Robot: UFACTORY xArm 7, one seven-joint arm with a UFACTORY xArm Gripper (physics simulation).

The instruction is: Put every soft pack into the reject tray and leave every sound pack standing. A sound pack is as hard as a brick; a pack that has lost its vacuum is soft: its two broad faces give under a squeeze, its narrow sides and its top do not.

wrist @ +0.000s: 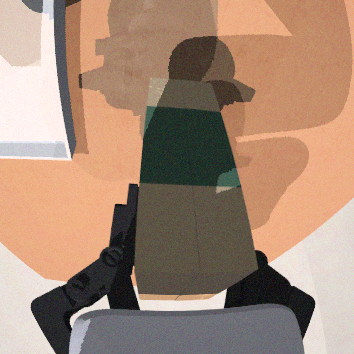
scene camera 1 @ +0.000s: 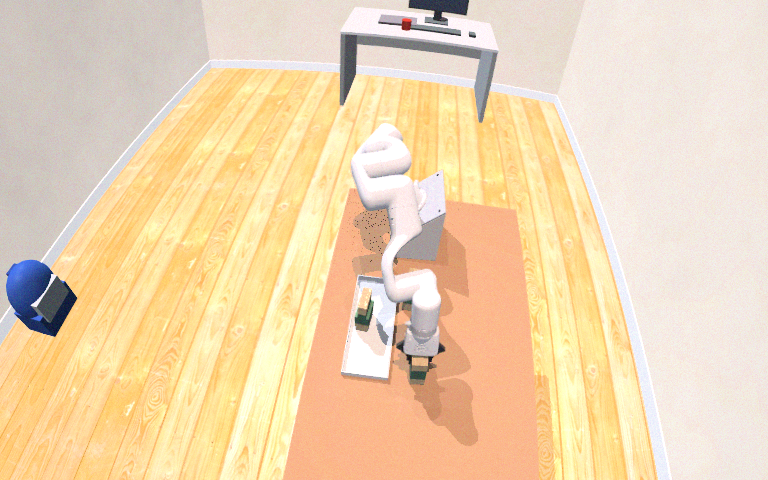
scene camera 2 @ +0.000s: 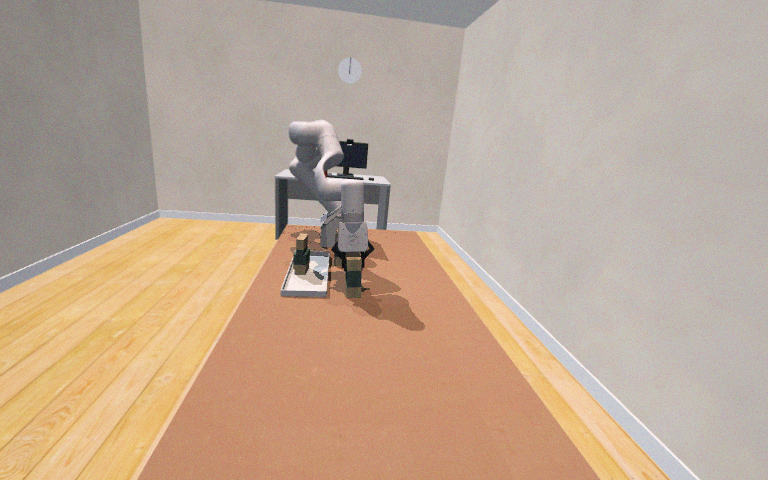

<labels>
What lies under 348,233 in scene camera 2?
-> My gripper.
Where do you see a white reject tray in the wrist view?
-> At 44,129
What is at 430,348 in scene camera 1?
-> My gripper.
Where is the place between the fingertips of my gripper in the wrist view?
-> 179,201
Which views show the white reject tray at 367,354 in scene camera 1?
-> The wrist view, scene camera 1 and scene camera 2: all of them.
</labels>
